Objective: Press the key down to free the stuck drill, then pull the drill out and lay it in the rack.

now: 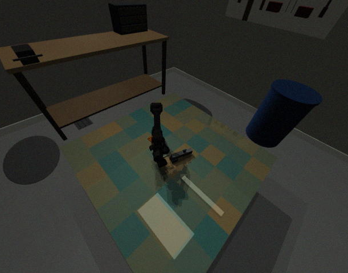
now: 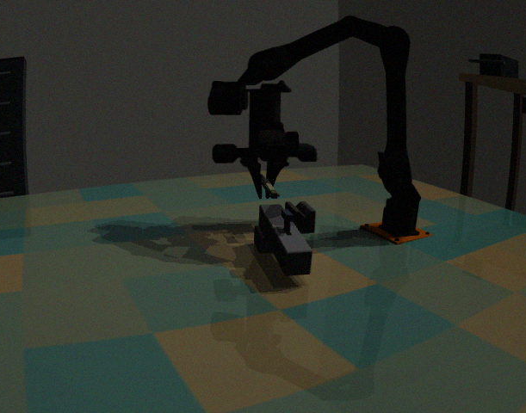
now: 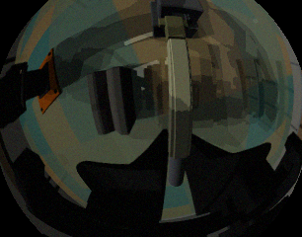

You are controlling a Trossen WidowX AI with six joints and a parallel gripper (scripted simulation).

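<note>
The drill lies 4 cm to the left of my gripper tip and 3 cm above it. Round my gripper tip: dark rack 6 cm behind, 4 cm to the left, 3 cm below; then short key 4 cm ahead, 22 cm to the left; then long grey block 4 cm ahead, 19 cm to the left, 2 cm below.
</note>
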